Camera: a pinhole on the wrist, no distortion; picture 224 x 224 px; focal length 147.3 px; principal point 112.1 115.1 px. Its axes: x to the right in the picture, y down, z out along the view. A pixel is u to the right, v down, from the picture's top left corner.
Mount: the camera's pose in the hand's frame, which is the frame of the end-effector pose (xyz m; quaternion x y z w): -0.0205 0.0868 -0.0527 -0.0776 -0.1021 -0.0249 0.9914
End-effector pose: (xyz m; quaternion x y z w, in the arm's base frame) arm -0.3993 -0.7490 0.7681 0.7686 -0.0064 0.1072 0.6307
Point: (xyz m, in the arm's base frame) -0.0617 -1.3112 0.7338
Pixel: 216.3 80.8
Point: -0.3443 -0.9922 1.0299
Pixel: 187.5 214.9
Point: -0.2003 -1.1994 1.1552
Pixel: 211.5 212.0
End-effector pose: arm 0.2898 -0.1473 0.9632 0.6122 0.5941 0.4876 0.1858
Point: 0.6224 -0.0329 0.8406
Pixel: 151.0 81.5
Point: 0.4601 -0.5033 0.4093
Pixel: outside the picture
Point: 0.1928 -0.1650 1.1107
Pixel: behind the camera
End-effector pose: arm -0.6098 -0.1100 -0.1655 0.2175 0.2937 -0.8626 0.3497
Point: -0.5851 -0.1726 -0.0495
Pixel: 117.4 24.7
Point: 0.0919 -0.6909 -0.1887
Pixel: outside the picture
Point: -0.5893 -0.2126 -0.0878
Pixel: 156.0 55.9
